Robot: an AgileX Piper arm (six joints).
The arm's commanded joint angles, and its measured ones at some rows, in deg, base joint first. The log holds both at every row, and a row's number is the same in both.
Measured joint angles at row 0: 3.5 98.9 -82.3 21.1 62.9 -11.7
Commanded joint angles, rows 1 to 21: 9.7 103.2 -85.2 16.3 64.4 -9.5; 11.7 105.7 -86.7 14.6 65.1 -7.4; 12.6 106.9 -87.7 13.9 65.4 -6.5; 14.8 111.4 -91.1 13.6 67.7 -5.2; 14.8 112.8 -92.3 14.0 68.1 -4.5; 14.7 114.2 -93.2 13.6 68.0 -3.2; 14.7 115.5 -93.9 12.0 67.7 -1.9; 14.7 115.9 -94.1 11.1 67.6 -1.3; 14.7 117.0 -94.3 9.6 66.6 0.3; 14.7 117.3 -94.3 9.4 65.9 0.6; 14.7 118.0 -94.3 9.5 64.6 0.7; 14.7 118.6 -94.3 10.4 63.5 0.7; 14.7 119.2 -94.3 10.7 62.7 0.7; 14.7 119.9 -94.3 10.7 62.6 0.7; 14.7 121.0 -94.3 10.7 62.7 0.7; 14.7 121.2 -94.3 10.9 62.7 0.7; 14.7 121.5 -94.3 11.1 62.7 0.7; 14.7 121.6 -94.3 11.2 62.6 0.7; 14.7 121.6 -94.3 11.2 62.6 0.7; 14.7 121.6 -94.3 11.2 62.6 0.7; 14.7 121.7 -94.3 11.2 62.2 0.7
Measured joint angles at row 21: 14.6 121.5 -94.0 11.2 62.6 0.3
